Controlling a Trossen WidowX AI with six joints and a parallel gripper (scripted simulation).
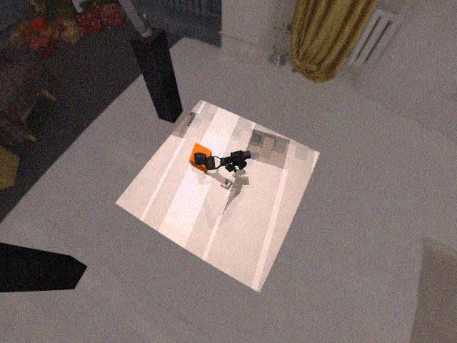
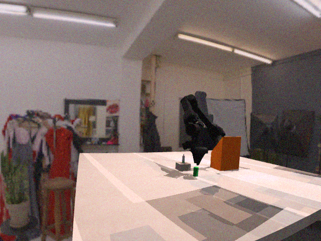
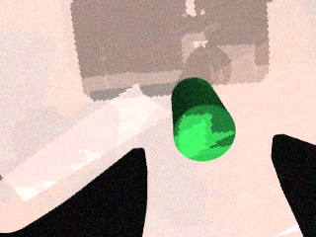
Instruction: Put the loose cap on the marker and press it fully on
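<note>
Right now my gripper tip is 40 mm above the green cap. The rest, counted from my gripper tip: grey holder block 20 mm behind, 150 mm to the right, 40 mm below.
</note>
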